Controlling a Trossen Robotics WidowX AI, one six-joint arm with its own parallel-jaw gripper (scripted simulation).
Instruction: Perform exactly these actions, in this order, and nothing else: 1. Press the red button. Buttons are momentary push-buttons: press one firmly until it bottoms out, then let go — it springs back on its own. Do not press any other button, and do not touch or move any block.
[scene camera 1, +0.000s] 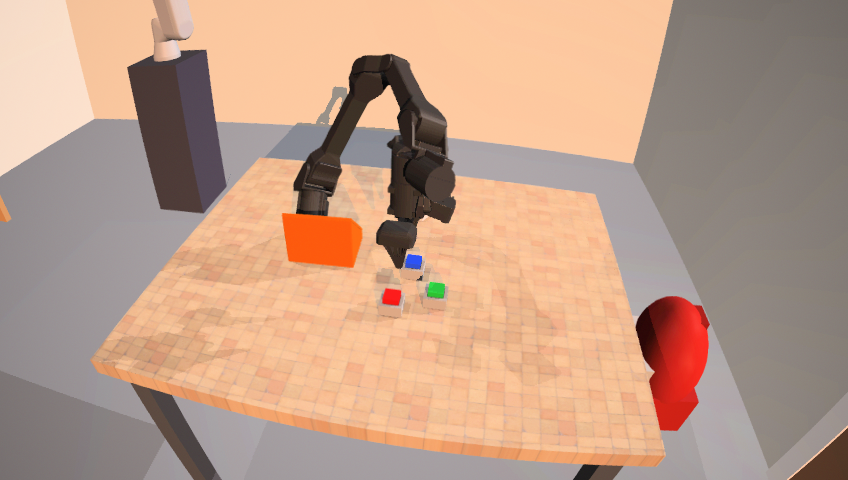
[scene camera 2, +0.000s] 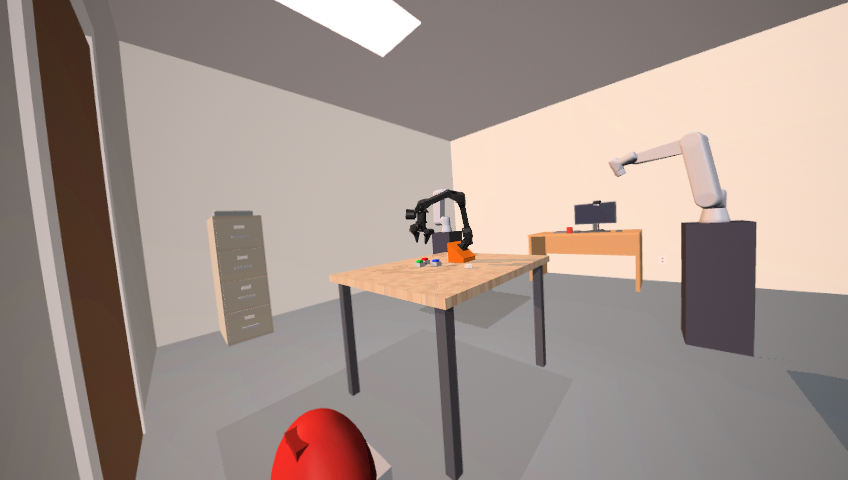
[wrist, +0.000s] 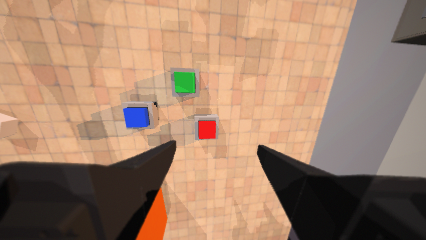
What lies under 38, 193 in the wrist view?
My gripper.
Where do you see my gripper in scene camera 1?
At 403, 256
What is my gripper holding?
Nothing.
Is my gripper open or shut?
Open.
